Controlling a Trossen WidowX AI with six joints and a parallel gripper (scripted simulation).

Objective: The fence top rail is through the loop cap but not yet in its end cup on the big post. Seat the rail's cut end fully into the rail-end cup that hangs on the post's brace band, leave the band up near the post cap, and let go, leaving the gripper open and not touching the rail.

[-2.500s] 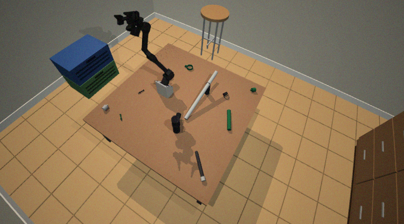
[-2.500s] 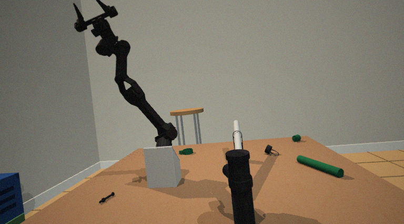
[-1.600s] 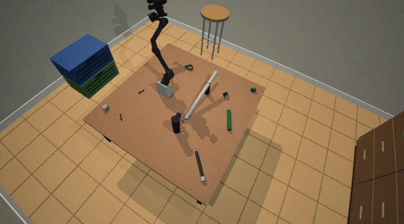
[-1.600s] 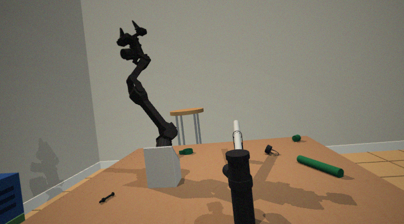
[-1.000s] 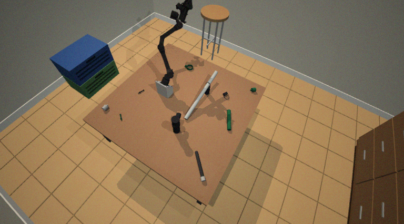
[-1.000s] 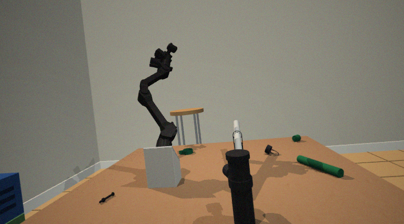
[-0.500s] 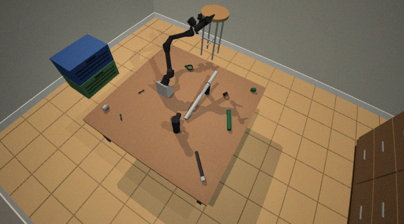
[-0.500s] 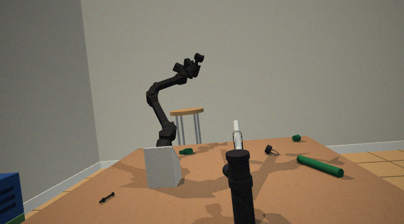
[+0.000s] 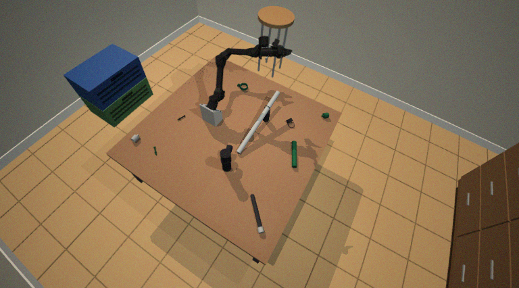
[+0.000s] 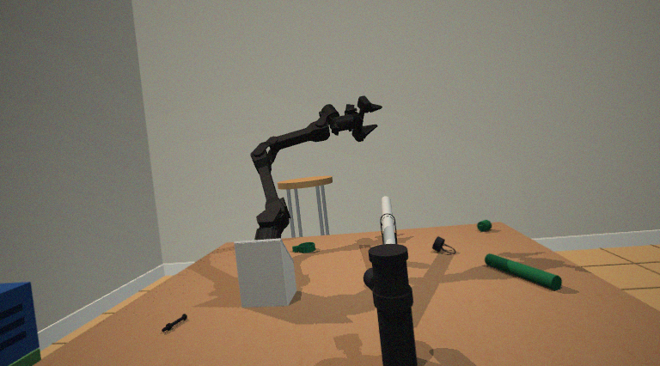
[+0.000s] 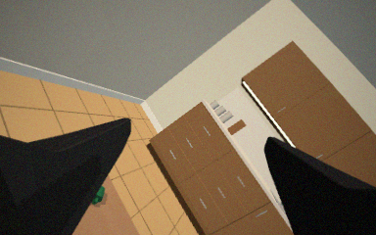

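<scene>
The black cup lies 40 mm ahead of my gripper tip, 680 mm to the right of it and 390 mm below it. Round my gripper tip: loop cap: 20 mm ahead, 230 mm to the right, 410 mm below; then green ring: 350 mm behind, 90 mm to the right, 500 mm below; then black fitting: 200 mm ahead, 140 mm to the right, 500 mm below.
</scene>
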